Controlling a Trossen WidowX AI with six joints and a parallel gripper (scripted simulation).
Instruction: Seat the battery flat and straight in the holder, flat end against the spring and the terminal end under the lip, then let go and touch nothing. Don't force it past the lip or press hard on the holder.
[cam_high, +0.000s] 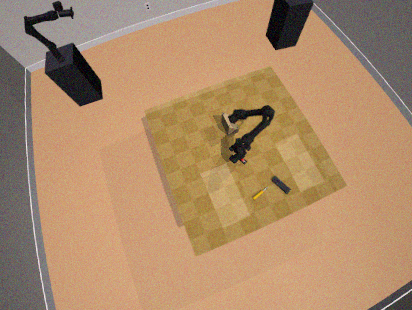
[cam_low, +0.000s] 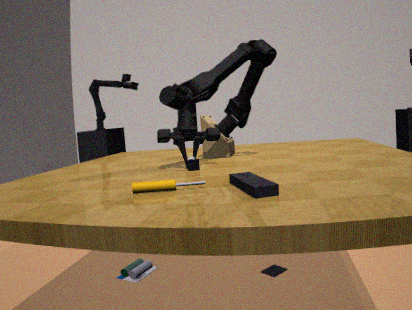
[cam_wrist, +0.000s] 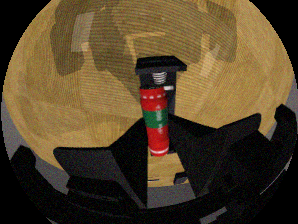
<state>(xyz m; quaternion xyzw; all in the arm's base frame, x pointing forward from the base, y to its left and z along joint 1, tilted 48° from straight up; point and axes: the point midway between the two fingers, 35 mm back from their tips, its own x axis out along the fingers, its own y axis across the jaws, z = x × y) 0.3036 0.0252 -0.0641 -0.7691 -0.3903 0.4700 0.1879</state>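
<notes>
My gripper tip is now 10 mm below the battery. Also, from my gripper tip: yellow-handled screwdriver 290 mm ahead, 60 mm to the left, 10 mm below; then card 300 mm ahead, 210 mm below, 50 mm to the right; then black block 290 mm ahead, 220 mm to the left.
</notes>
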